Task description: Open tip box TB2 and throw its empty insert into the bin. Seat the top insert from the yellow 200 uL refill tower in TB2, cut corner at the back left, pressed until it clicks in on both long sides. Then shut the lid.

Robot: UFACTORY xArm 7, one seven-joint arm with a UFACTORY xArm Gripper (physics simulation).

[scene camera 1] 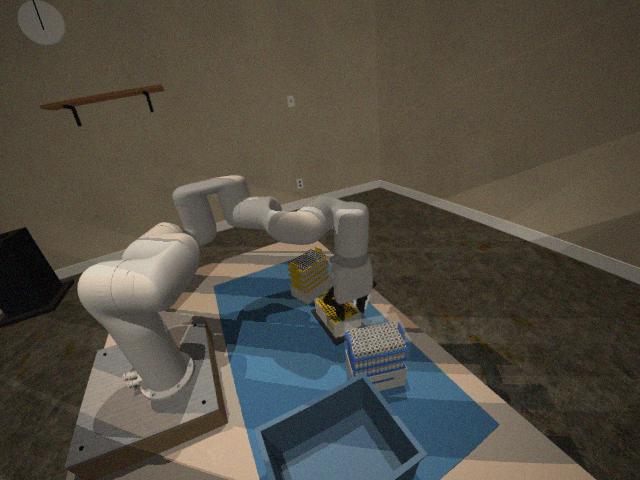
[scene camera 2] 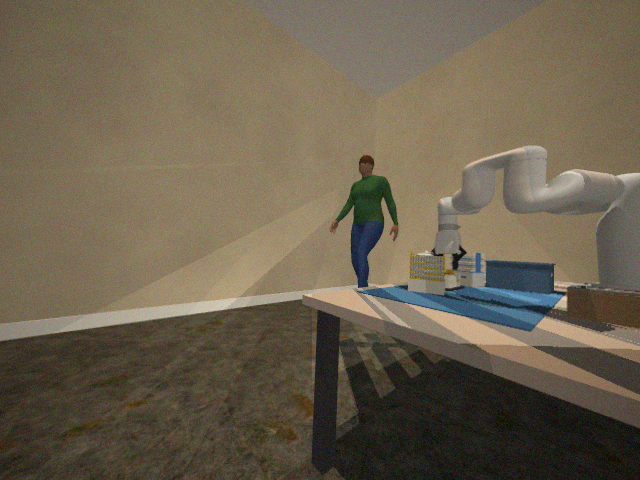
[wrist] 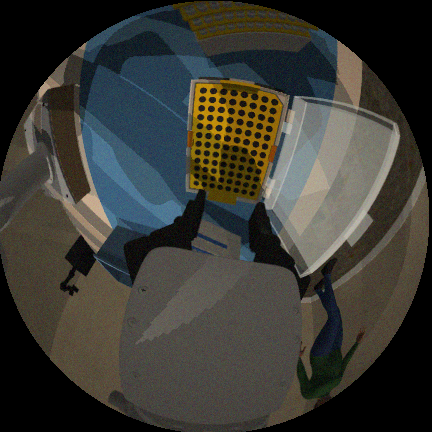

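Note:
Tip box TB2 (scene camera 1: 345, 327) (scene camera 2: 451, 282) (wrist: 190, 102) stands open on the mat. Its clear lid (wrist: 335, 165) is swung out to the right in the wrist view. A yellow insert (wrist: 230, 140) with empty dark holes lies in the box, with orange clips at both long sides. My gripper (scene camera 1: 351, 312) (wrist: 228, 205) is partly open and empty, its fingertips beside the insert's near-end tab. The yellow refill tower (scene camera 1: 310, 276) (scene camera 2: 427, 267) (wrist: 250, 30) stands beyond TB2, with filled inserts stacked on a white base. The bin (scene camera 1: 315, 410) (scene camera 2: 519, 276) (wrist: 112, 250) is a blue-grey open box.
A blue-edged tip stack (scene camera 1: 377, 356) (scene camera 2: 478, 264) (wrist: 215, 241) stands between TB2 and the bin, close to the gripper. The blue mat (scene camera 1: 273, 351) lies on the wooden table (scene camera 2: 465, 335). A person in green (scene camera 2: 368, 201) (wrist: 325, 367) is beyond the table.

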